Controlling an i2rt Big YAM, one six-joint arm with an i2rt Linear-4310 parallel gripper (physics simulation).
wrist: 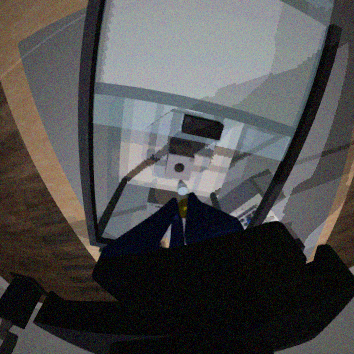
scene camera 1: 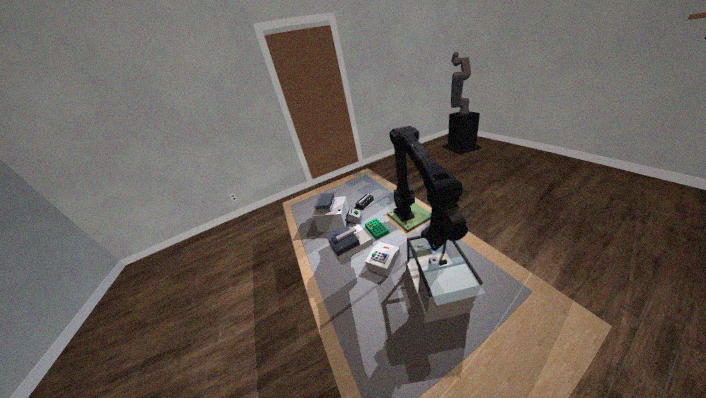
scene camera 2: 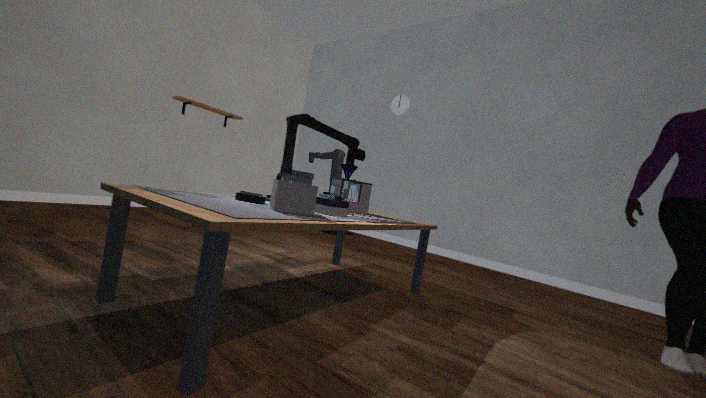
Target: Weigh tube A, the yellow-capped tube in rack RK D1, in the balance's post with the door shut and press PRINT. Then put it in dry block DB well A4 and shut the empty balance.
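Frame: origin at the arm's base, x back, y down, z right, level; metres.
Where they show: gripper, between the fingertips: (wrist: pixel 184 200) (scene camera 1: pixel 434 249); arm's base, origin of its link: (scene camera 1: pixel 403 214).
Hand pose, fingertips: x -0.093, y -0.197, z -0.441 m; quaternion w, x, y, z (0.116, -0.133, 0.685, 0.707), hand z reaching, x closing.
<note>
Each offset is from my fingertips to the top centre of the thing. "spot": to the spot under its first point.
My gripper (scene camera 1: pixel 436 247) (scene camera 2: pixel 348 178) (wrist: pixel 184 200) is shut on the yellow-capped tube, tube A. In the wrist view the yellow cap {dx -0.001, dy -0.010, dz +0.004 m} (wrist: pixel 183 208) sits between the dark blue fingertips, and the pale tube end {spot: dx +0.000, dy +0.010, dz -0.002 m} (wrist: pixel 183 191) points down. The fingers are at the open top of the balance (scene camera 1: pixel 450 306) (scene camera 2: pixel 364 200) (wrist: pixel 86 125), near its front. Its glass panel {dx -0.019, dy -0.009, dz -0.117 m} (scene camera 1: pixel 457 282) (wrist: pixel 190 45) covers the rear part of the top. The small block with a dark round hole {spot: dx +0.010, dy +0.066, dz -0.006 m} (wrist: pixel 172 161), which looks like the post, stands inside, slightly beyond the tube end. The tube is apart from it in the wrist image.
A white device {dx -0.147, dy +0.126, dz +0.148 m} (scene camera 1: pixel 384 256) with a red display and coloured spots stands beside the balance. Beyond are a green rack {dx -0.102, dy +0.183, dz +0.402 m} (scene camera 1: pixel 376 228), a dark-lidded device {dx -0.273, dy +0.111, dz +0.359 m} (scene camera 1: pixel 345 241), a white box {dx -0.284, dy +0.023, dz +0.584 m} (scene camera 1: pixel 329 220), a small white unit {spot: dx -0.199, dy +0.153, dz +0.515 m} (scene camera 1: pixel 354 216) and a black rack {dx -0.084, dy +0.165, dz +0.693 m} (scene camera 1: pixel 364 201).
</note>
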